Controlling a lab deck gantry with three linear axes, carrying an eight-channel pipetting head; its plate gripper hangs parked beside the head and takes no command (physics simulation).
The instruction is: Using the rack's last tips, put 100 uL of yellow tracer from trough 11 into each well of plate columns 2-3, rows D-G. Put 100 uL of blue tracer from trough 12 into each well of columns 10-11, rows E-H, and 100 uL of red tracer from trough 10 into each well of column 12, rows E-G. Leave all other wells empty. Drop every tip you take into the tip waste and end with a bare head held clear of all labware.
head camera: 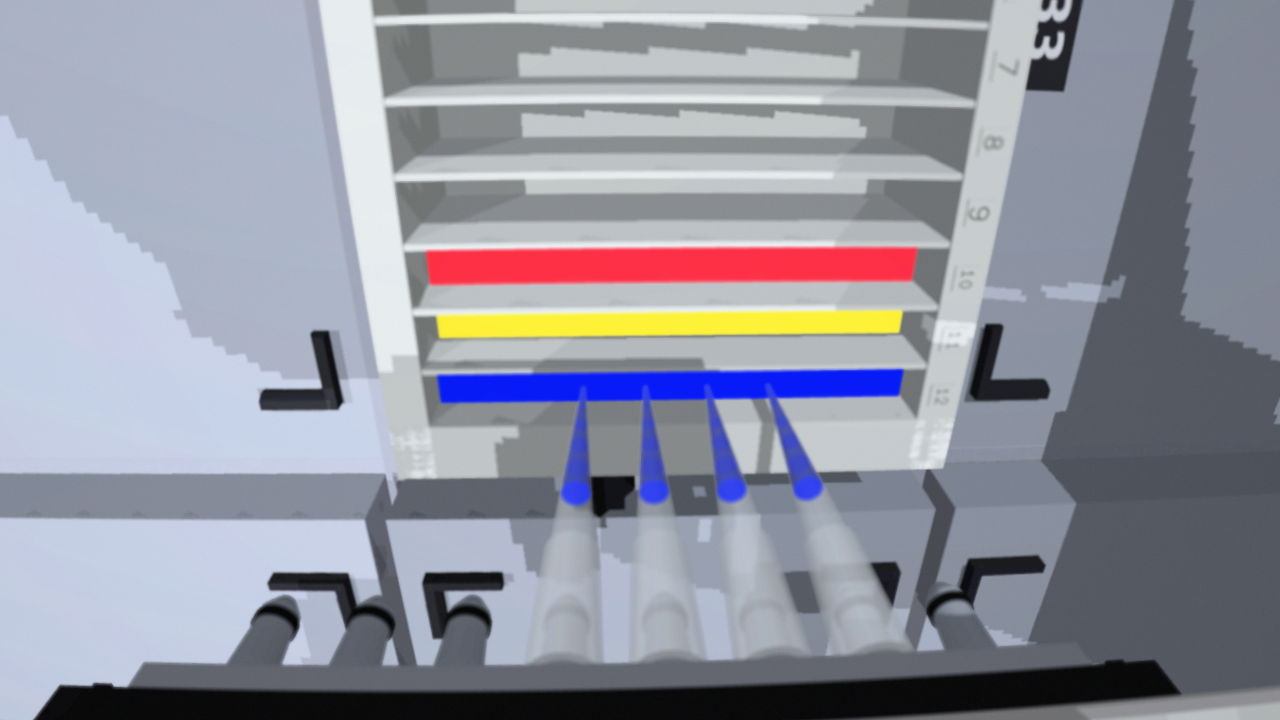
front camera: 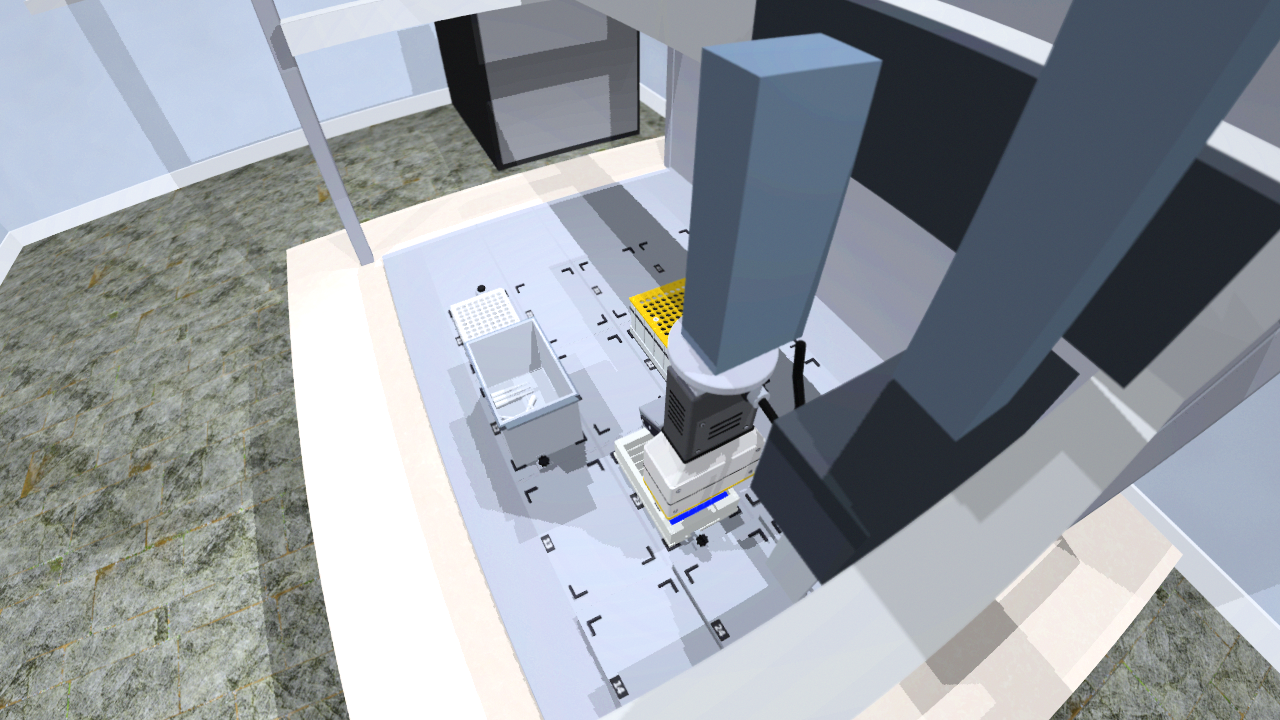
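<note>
The pipetting head is low over the white reservoir. Four neighbouring clear tips are on its nozzles, with blue liquid in their lower parts. Their ends meet the blue strip of trough 12 in the head view; whether they dip in cannot be told. Three nozzles to their left and one nozzle to their right are bare. Red trough 10 and yellow trough 11 lie beyond. The white well plate stands behind the waste bin. The plate gripper does not show.
The yellow tip rack stands behind the head, partly hidden by the blue-grey column. Several discarded tips lie in the waste bin. The dark carriage block and the pale frame beam cover the right side of the deck.
</note>
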